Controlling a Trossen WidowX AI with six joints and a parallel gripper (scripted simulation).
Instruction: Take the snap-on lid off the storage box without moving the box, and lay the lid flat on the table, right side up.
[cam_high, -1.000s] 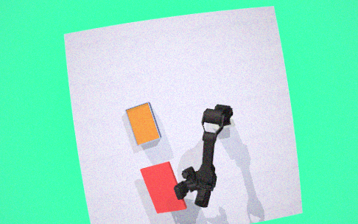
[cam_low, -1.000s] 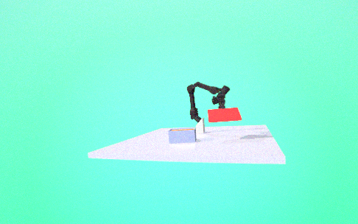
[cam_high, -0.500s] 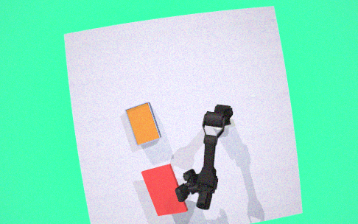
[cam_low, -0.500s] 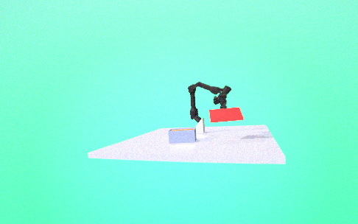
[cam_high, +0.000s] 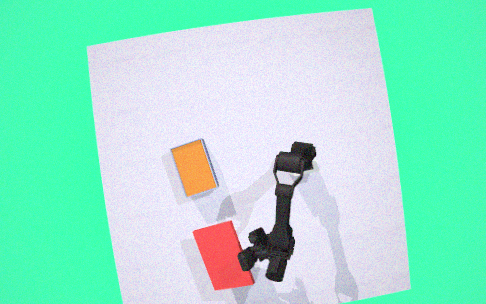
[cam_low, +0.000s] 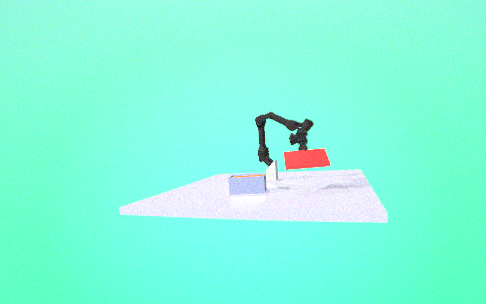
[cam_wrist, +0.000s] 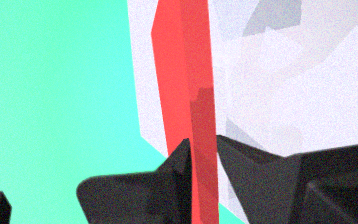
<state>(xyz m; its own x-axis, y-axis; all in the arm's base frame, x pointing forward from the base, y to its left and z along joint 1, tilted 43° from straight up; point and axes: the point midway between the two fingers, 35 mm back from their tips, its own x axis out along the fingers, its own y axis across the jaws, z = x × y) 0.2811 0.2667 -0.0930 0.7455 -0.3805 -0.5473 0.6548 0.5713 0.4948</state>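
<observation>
Right now my gripper tip is 7 cm short of the lid, 3 cm above it and 1 cm to the right of it. Round my gripper tip: storage box: 34 cm to the right, 16 cm below, 12 cm ahead.
</observation>
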